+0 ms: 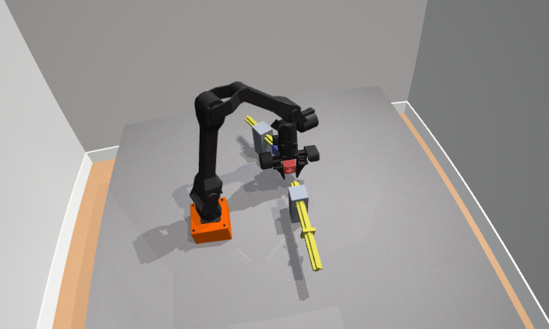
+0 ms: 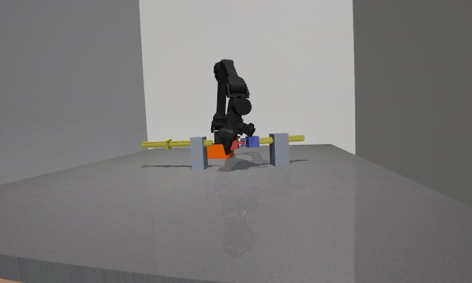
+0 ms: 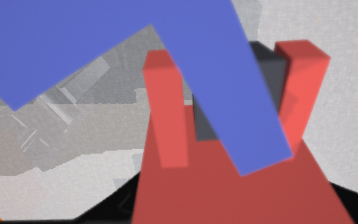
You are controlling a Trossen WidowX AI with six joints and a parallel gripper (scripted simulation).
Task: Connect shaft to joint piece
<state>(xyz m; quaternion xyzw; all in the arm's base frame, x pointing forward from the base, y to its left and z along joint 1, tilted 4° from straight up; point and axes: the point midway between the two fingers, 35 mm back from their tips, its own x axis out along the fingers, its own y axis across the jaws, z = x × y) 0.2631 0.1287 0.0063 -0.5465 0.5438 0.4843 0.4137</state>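
Right now my gripper tip is 30 mm to the right of the red square joint piece and 40 mm below it.
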